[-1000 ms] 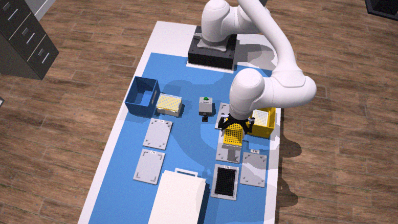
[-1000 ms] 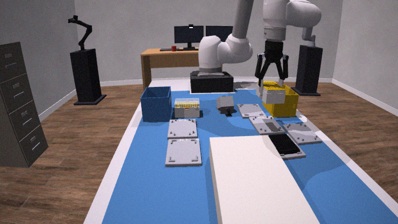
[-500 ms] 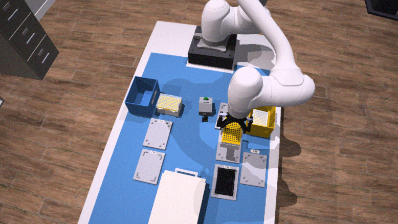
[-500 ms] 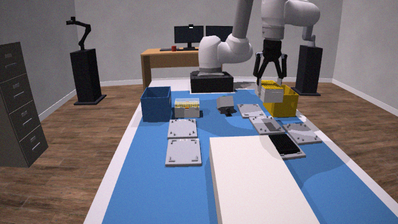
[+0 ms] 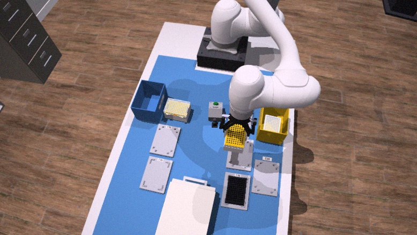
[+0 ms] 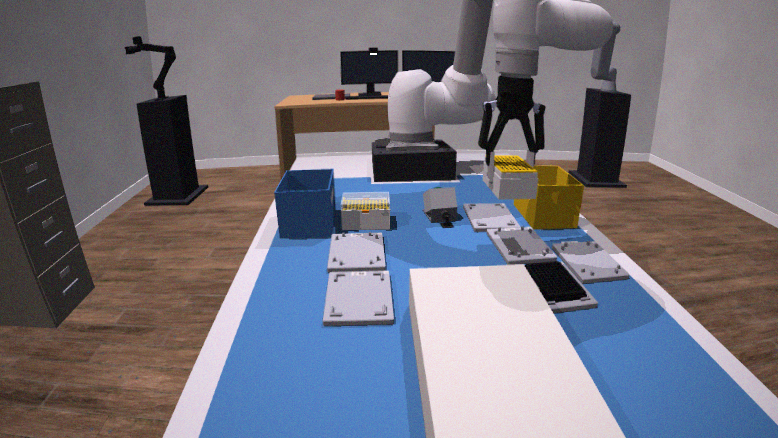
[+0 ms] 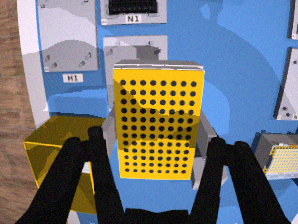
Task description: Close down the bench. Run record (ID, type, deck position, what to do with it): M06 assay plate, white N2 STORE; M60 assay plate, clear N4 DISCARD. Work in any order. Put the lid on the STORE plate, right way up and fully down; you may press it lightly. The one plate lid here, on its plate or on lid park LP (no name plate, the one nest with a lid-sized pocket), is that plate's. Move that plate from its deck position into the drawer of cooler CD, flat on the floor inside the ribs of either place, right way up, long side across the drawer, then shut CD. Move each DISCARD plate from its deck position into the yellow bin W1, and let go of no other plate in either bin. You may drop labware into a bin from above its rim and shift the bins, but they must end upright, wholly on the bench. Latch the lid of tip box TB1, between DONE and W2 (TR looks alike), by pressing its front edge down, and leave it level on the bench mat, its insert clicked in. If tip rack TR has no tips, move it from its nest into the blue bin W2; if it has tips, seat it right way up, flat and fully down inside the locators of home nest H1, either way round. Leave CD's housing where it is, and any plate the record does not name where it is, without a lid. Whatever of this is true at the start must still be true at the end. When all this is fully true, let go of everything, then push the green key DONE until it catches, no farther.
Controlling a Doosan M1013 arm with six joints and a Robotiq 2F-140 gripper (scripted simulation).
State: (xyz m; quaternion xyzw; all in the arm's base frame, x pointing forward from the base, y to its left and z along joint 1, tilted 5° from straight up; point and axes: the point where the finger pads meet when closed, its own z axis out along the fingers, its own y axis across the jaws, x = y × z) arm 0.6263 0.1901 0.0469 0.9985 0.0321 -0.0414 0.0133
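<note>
Now: the blue bin W2 130 mm behind my hand, 480 mm to the right of it and 150 mm below it. Round my hand: lid park nest: 160 mm behind, 180 mm below; nest N3: 10 mm ahead, 40 mm to the left, 180 mm below; tip rack TR: 10 mm behind, 10 mm to the right, 10 mm below.
</note>
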